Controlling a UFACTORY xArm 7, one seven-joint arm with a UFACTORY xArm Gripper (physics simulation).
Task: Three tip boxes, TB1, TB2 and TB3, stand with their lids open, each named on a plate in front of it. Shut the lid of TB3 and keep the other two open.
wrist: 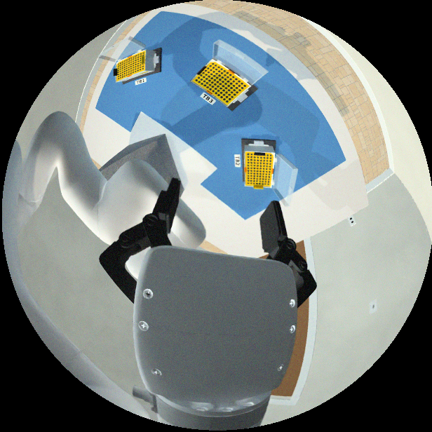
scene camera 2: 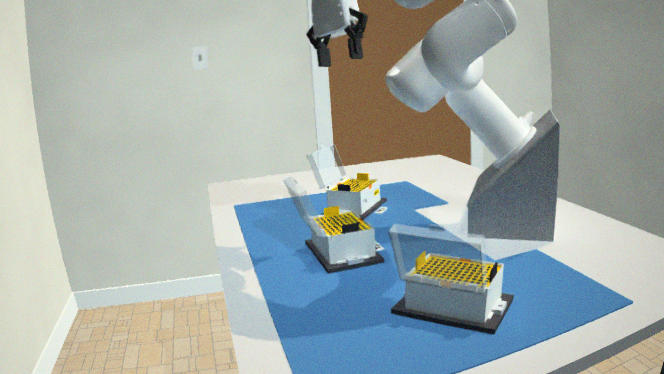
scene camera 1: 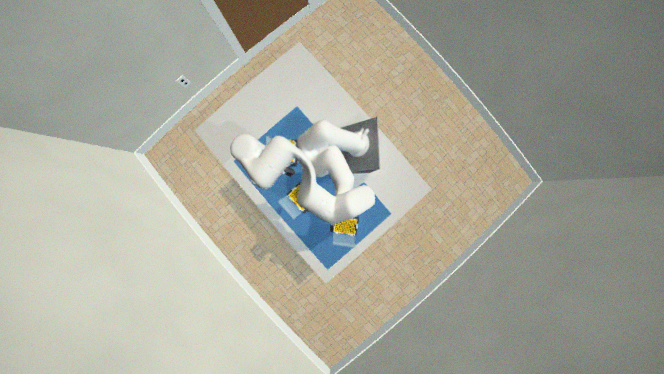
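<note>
TB3, a white box with a yellow rack, is the middle box; its clear lid stands open. Its nameplate is readable in the wrist view. TB1 is nearest in scene camera 2, its lid open. TB2 is the farthest there, its lid open; the arm mostly hides it in scene camera 1. My gripper is open and empty, high above the boxes, touching none.
The boxes stand on a blue mat on a pale table. The arm rises from a grey pedestal beside the mat and overhangs the boxes in scene camera 1.
</note>
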